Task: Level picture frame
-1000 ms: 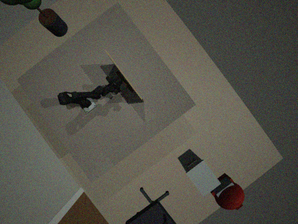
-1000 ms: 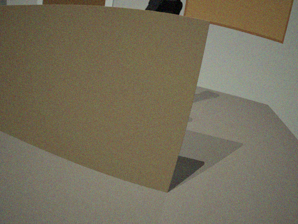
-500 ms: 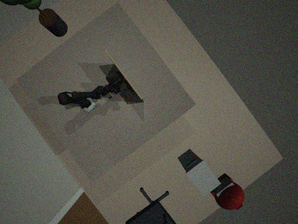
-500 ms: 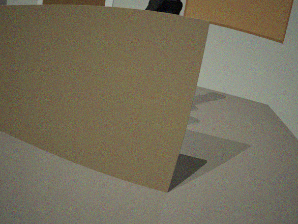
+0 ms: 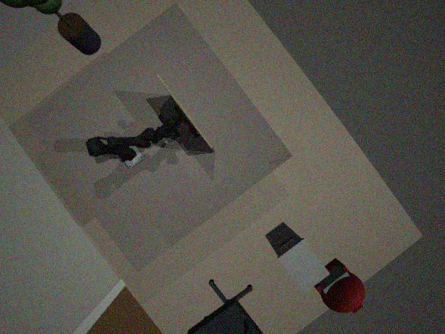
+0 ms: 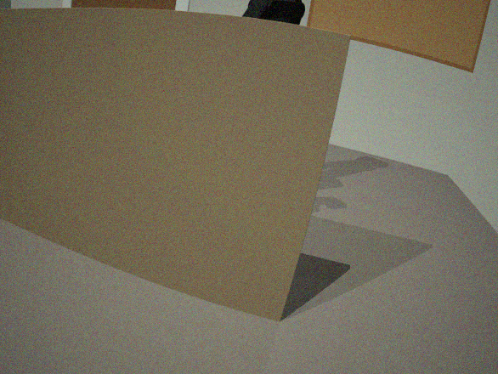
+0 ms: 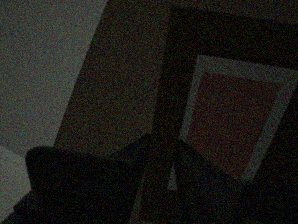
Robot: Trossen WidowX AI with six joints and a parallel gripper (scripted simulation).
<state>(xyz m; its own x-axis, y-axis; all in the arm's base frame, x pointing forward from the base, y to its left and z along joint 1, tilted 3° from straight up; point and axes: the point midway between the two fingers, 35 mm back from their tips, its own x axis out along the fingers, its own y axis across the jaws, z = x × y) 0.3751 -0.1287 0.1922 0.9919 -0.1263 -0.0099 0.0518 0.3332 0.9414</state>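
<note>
The picture frame is 5 cm below my gripper tip, 2 cm to the right of it and 1 cm ahead of it. Round my gripper tip: wall panel (6 cm below, 2 cm ahead, 1 cm to the right).
</note>
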